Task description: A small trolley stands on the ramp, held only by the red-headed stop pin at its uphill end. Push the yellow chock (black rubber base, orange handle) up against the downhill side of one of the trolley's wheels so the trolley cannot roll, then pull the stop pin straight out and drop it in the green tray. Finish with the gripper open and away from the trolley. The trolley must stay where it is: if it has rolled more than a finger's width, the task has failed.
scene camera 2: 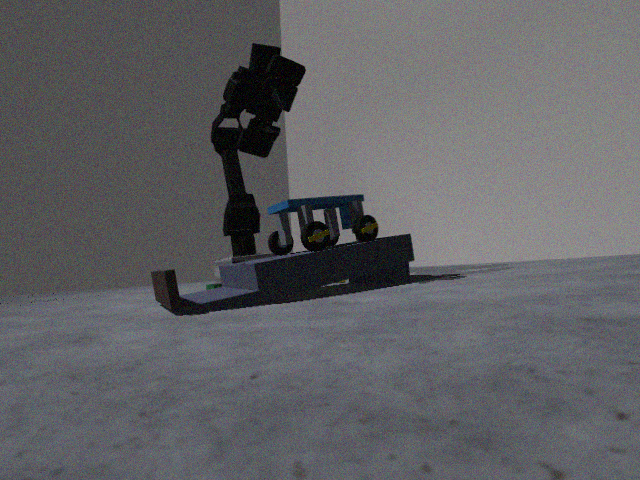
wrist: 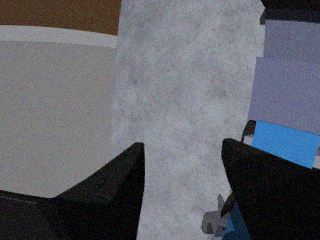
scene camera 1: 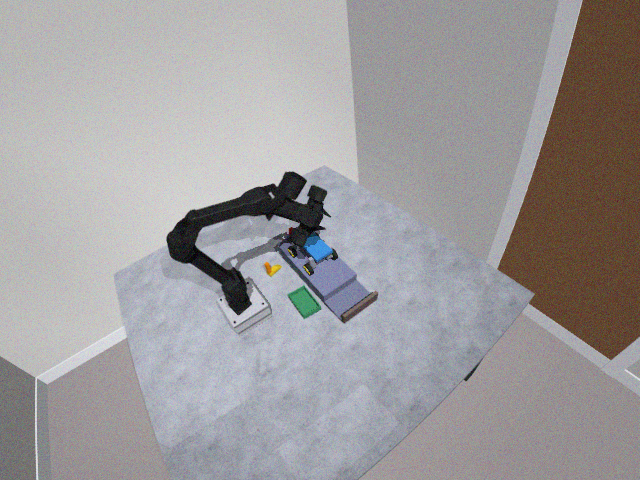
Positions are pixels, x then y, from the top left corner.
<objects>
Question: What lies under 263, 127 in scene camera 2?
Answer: The gripper.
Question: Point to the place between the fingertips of the gripper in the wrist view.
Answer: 184, 149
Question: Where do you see a blue-topped trolley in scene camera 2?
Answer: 315, 236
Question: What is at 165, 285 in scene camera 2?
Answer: A brown end stop.
</objects>
